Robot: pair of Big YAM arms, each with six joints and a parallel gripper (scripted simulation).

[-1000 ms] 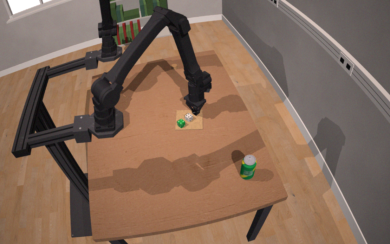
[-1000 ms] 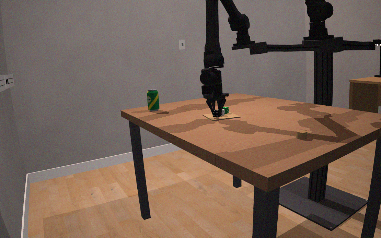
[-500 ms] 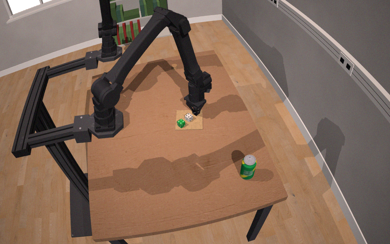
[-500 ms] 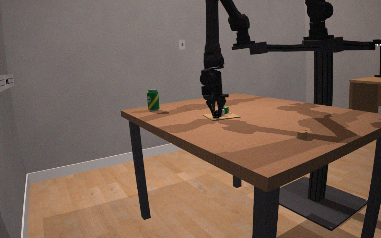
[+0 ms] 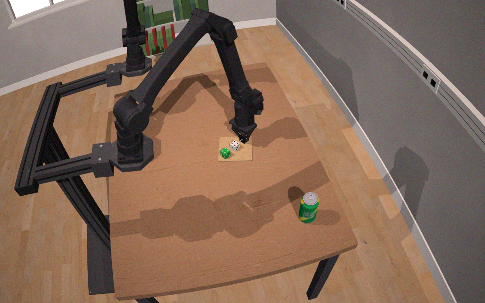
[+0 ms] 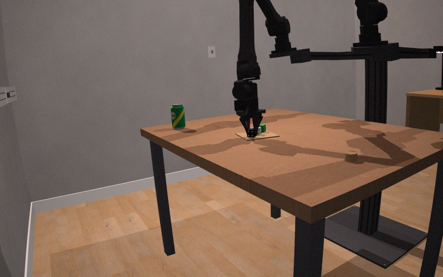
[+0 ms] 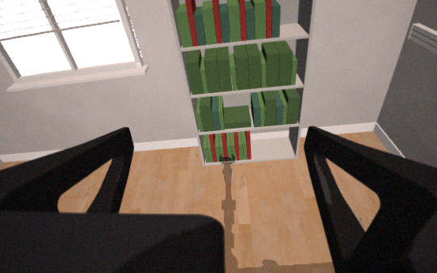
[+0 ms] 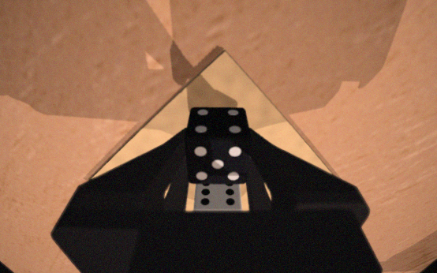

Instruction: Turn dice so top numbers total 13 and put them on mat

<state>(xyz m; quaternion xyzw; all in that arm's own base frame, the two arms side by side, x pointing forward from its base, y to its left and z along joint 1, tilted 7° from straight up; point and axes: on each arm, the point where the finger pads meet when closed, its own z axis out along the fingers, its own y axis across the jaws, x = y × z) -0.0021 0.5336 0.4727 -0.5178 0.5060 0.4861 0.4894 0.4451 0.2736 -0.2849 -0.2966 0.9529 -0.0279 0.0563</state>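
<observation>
Right now my right hand is 40 mm past the mat, 30 mm to the left of it and 20 mm above it. Round my right hand: green die: 90 mm behind, 60 mm to the right; small wooden cylinder: 40 mm behind, 460 mm to the left, 10 mm below.
</observation>
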